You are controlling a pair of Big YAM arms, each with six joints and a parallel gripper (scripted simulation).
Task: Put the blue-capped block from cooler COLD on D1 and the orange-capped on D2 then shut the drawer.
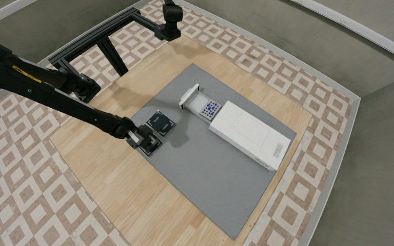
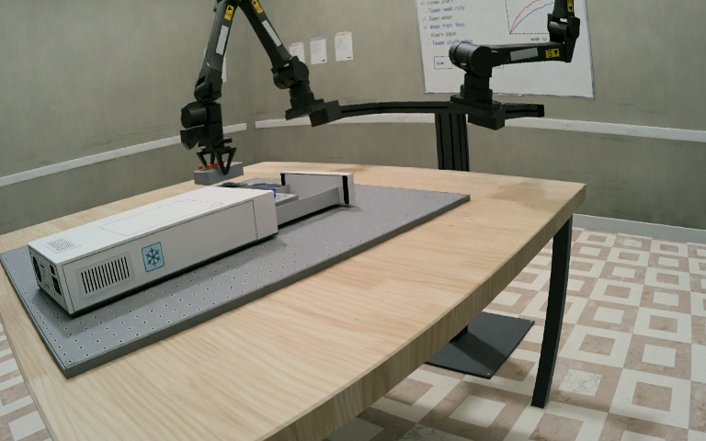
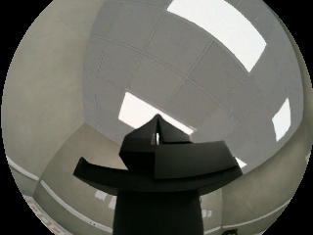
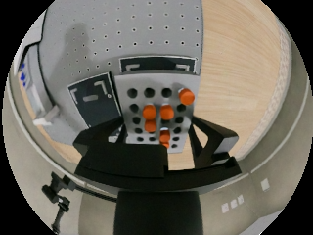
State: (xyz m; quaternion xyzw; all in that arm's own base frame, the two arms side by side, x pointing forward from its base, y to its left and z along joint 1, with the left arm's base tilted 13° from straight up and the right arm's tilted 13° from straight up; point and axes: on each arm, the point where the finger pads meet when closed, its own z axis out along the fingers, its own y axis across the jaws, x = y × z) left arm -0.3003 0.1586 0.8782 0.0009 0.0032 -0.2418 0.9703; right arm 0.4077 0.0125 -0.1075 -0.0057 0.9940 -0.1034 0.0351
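Note:
My right hand is 60 mm above the dark deck slot D2. From my right hand the other things lie so: dark deck slot D1: 140 mm to the left, 60 mm below, 30 mm behind; white cooler: 430 mm to the left, 260 mm ahead, 20 mm below.

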